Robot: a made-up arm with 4 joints. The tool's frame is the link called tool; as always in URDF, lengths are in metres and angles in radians. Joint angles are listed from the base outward. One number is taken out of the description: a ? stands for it. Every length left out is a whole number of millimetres.
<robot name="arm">
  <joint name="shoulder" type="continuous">
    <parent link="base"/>
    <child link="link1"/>
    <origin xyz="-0.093 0.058 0.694" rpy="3.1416 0 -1.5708"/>
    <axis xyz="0 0 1"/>
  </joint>
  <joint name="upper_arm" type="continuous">
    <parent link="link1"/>
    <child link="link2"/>
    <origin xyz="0.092 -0.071 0" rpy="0 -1.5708 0"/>
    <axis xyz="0 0 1"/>
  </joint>
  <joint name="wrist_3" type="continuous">
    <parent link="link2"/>
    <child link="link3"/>
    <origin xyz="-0.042 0.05 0" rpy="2.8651 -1.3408 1.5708"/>
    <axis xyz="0 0 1"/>
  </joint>
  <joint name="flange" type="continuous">
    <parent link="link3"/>
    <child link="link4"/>
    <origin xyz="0.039 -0.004 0" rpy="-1.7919 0.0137 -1.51"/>
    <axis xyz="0 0 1"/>
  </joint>
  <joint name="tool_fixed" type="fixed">
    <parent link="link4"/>
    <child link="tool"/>
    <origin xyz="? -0.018 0" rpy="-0.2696 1.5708 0"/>
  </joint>
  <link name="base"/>
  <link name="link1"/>
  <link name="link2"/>
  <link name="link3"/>
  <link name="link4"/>
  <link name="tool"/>
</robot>
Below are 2 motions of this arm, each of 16 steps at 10 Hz.
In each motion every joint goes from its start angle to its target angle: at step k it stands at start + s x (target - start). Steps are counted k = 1, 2, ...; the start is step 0. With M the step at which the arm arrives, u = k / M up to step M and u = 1 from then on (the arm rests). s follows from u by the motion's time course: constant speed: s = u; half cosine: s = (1 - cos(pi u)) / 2; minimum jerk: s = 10 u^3 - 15 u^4 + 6 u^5.
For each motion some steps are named. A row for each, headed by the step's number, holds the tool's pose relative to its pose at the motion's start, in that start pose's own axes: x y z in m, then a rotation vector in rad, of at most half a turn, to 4 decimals.
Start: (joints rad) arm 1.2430 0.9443 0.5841 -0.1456
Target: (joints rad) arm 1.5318 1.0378 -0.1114 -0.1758
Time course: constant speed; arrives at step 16
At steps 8, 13, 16:
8: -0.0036 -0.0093 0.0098 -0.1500 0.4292 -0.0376
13: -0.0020 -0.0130 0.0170 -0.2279 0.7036 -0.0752
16: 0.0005 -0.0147 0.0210 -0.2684 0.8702 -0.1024

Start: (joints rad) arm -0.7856 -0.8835 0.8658 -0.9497
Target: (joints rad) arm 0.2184 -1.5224 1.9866 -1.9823
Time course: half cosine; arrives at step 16
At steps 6, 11, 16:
6: 0.0369 0.0042 0.0052 0.4383 -0.5710 0.3837
11: 0.0746 0.0229 0.0426 0.9167 -1.1688 1.3802
16: 0.0820 0.0317 0.0633 0.9786 -1.3007 1.9925

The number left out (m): -0.031
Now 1 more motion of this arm.
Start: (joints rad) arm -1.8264 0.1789 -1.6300 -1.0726
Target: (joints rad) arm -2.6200 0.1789 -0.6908 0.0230
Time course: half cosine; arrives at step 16
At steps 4, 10, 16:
4: 0.0031 -0.0046 -0.0090 -0.2454 -0.1100 0.0993
10: 0.0220 -0.0170 -0.0244 -1.1161 -0.5880 0.4361
16: 0.0317 -0.0161 -0.0271 -1.5326 -0.9286 0.6165

